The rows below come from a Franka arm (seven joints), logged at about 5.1 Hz.
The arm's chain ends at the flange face. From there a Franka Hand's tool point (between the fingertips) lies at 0.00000 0.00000 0.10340 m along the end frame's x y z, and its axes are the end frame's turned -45 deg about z.
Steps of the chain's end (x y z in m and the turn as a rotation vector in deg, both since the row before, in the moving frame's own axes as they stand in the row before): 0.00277 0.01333 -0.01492 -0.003 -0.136 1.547; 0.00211 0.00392 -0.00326 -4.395 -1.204 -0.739; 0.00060 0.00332 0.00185 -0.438 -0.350 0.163; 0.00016 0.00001 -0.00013 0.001 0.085 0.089; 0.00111 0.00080 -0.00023 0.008 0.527 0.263
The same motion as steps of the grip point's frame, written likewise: -0.00764 0.01121 -0.01492 0.094 -0.098 1.547; -0.00839 0.00838 -0.00359 -2.256 -3.959 -0.739; -0.00293 0.00288 0.00185 -0.062 -0.557 0.163; 0.00022 0.00023 -0.00013 -0.059 0.061 0.089; 0.00090 0.00201 -0.00023 -0.367 0.378 0.263
